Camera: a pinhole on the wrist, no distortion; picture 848 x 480 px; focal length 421.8 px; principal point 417.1 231.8 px. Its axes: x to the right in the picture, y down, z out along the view. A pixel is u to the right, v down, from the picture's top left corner.
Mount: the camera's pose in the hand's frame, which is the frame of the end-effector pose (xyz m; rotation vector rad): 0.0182 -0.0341 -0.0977 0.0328 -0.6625 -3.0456
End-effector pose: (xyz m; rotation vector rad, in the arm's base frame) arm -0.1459 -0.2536 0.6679 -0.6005 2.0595 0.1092
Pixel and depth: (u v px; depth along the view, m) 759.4 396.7 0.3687
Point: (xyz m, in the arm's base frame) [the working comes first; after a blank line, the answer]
In the camera's frame: 0.2992 0.1441 0.3687

0.2146 -0.0741 0.7498
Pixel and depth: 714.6 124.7 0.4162
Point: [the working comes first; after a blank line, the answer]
In the camera's frame: 0.2936 -0.1057 0.4162

0.0547 0.1235 0.7437
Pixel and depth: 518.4 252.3 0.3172
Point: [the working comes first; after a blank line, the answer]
In the camera's frame: 0.0762 0.0154 0.3172

-0.0019 -0.0972 0.6031
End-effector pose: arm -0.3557 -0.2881 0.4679 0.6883 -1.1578 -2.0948
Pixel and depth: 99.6 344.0 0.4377
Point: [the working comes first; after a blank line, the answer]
In the camera's frame: -0.3295 0.1164 0.4377

-0.8116 -0.3704 0.6344
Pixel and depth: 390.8 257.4 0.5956
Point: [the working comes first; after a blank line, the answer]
In the camera's frame: -0.0371 0.0361 0.5956

-0.6532 -0.1464 0.8382
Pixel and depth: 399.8 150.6 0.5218
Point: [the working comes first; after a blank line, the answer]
In the camera's frame: -0.0214 -0.1005 0.5218

-0.5295 -0.2385 0.8625
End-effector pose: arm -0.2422 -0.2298 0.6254 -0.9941 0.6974 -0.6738
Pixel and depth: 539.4 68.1 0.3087
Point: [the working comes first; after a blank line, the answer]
In the camera's frame: 0.0895 -0.1198 0.3087

-0.1519 -0.0227 0.5107
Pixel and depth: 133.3 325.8 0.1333
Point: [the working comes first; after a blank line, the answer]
In the camera's frame: -0.0897 0.0297 0.1333

-0.1507 -0.2933 0.6203
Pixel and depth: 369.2 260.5 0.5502
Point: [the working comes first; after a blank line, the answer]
In the camera's frame: -0.0625 0.0374 0.5502

0.1540 -0.0074 0.6217
